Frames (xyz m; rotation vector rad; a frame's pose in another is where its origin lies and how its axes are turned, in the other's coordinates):
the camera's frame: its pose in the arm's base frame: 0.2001 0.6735 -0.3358 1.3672 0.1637 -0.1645
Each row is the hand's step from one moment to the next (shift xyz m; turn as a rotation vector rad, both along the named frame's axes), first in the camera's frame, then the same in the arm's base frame.
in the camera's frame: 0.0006 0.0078 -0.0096 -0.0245 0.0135 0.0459
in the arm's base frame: 0.0020 0.0109 0.0055 -0.0201 -0.0419 0.0270
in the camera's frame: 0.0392 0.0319 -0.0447 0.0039 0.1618 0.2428
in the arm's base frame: 0.0441 0.0492 0.0136 0.0430 -0.2067 0.2014
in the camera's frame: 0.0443 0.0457 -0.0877 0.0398 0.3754 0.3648
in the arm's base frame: 0.0512 0.0939 0.0173 0.1258 -0.2856 0.4221
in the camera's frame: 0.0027 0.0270 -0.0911 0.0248 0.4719 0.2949
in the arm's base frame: 0.0065 0.0945 0.0076 0.1302 -0.1980 0.5041
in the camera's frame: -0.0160 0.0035 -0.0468 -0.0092 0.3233 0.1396
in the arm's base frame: -0.0159 0.0469 -0.0024 0.0623 -0.0739 0.3388
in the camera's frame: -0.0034 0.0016 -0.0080 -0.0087 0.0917 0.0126
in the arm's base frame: -0.0031 0.0082 0.0007 0.0112 0.0057 0.0921
